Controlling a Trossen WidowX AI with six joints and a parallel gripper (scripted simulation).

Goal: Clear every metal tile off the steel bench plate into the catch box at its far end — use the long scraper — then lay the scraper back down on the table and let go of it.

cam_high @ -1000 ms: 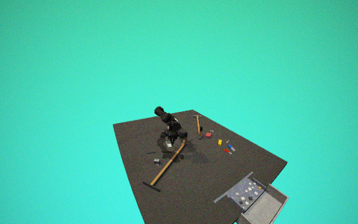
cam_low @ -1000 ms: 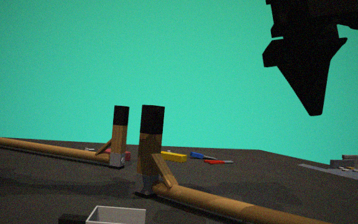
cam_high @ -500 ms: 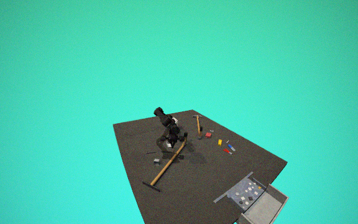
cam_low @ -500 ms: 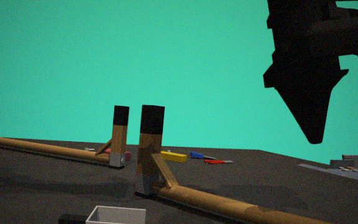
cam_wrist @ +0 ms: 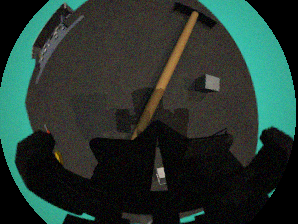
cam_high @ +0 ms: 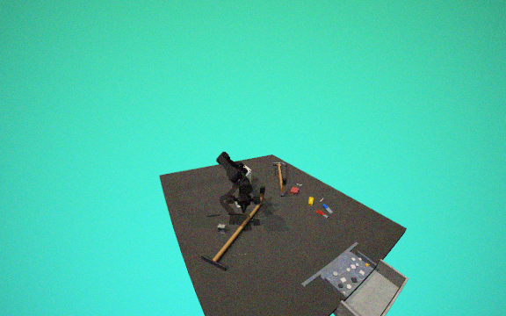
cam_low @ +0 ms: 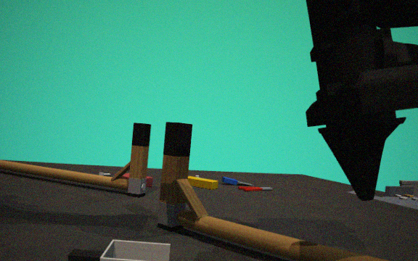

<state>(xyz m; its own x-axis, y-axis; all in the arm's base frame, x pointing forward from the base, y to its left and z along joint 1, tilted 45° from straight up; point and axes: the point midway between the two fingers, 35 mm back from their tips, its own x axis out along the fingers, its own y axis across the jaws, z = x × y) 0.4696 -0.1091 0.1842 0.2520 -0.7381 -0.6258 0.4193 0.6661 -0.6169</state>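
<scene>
Now: the long scraper 40 mm ahead of my gripper tip, 20 mm to the right of it and 20 mm below it. The rest, counted from my gripper tip: small grey box: 140 mm to the right, 60 mm below; red tool: 530 mm to the left, 150 mm ahead, 80 mm below; red block: 530 mm to the left, 180 mm behind, 70 mm below.
</scene>
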